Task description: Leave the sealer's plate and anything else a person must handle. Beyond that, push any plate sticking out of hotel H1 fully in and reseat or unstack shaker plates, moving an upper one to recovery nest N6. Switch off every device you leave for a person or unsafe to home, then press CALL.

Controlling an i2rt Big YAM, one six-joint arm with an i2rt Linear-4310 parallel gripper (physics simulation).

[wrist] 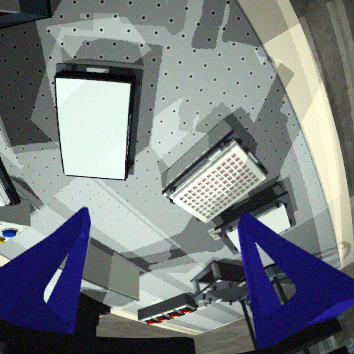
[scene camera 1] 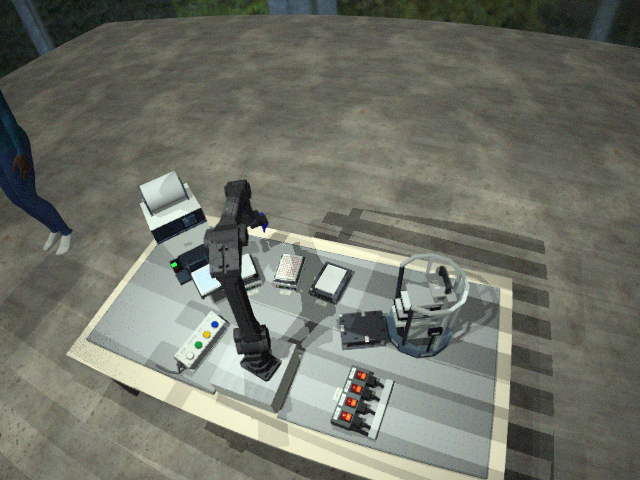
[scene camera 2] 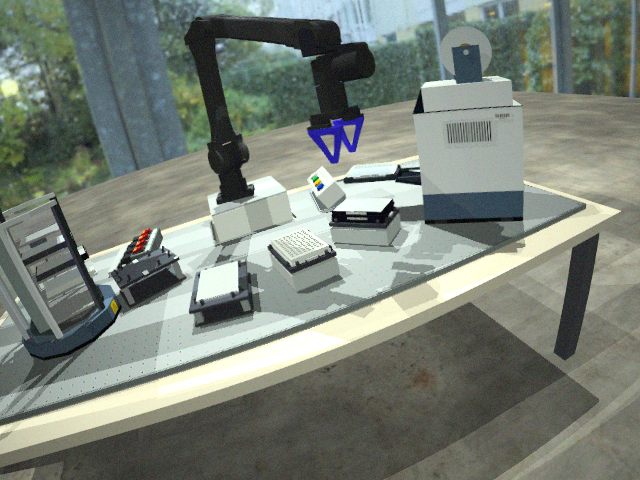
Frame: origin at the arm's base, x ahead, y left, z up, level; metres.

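Seen in the pictures: gripper, between the fingertips: [wrist: 167,217] [scene camera 1: 252,236] [scene camera 2: 344,157]; arm's base, origin of its link: [wrist: 83,303] [scene camera 1: 260,363] [scene camera 2: 236,195].
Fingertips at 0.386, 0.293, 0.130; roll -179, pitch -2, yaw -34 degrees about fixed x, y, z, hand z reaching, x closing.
Pixels of each thing's top centre, then the offset from my fingertips to it, as dx, dy, dz.
- white-topped plate, centre of its top: [wrist: 92,133] [scene camera 2: 362,204] [scene camera 1: 243,265] -0.067, +0.035, -0.135
- pink-welled plate, centre of its top: [wrist: 219,188] [scene camera 2: 297,242] [scene camera 1: 289,266] +0.032, -0.131, -0.148
- white plate, centre of its top: [scene camera 2: 217,279] [wrist: 260,230] [scene camera 1: 330,278] +0.072, -0.309, -0.169
- dark nest, centre of its top: [scene camera 2: 140,259] [wrist: 228,297] [scene camera 1: 362,324] -0.072, -0.525, -0.141
- sealer, centre of its top: [scene camera 2: 455,29] [scene camera 1: 158,181] -0.097, +0.340, +0.239
- button box, centre of its top: [scene camera 2: 322,174] [scene camera 1: 196,334] -0.416, -0.011, -0.133
My gripper [scene camera 1: 264,222] [scene camera 2: 344,156] [wrist: 167,217] is open and empty, high above the bench. A plate [scene camera 1: 205,279] [scene camera 2: 373,171] lies on the sealer's tray. A white-topped plate [scene camera 1: 249,267] [scene camera 2: 363,207] [wrist: 94,127] with dark layers below sits on the nearest shaker; whether it is stacked is unclear. A pink-welled plate [scene camera 1: 290,267] [scene camera 2: 300,244] [wrist: 220,181] and another white plate [scene camera 1: 332,279] [scene camera 2: 219,280] sit on their bases. A dark nest [scene camera 1: 363,329] [scene camera 2: 147,271] holds no plate. Plates show in the hotel [scene camera 1: 421,348] [scene camera 2: 72,335]; how far they protrude is unclear. Several switches [scene camera 1: 354,395] glow red-orange.
The sealer [scene camera 1: 173,209] [scene camera 2: 470,155] stands tall at the bench end, with a green light [scene camera 1: 174,265] near its tray. The button box [scene camera 1: 180,356] [scene camera 2: 330,194] has white, green, yellow and blue buttons. A person [scene camera 1: 20,170] stands beyond the bench at the left in scene camera 1.
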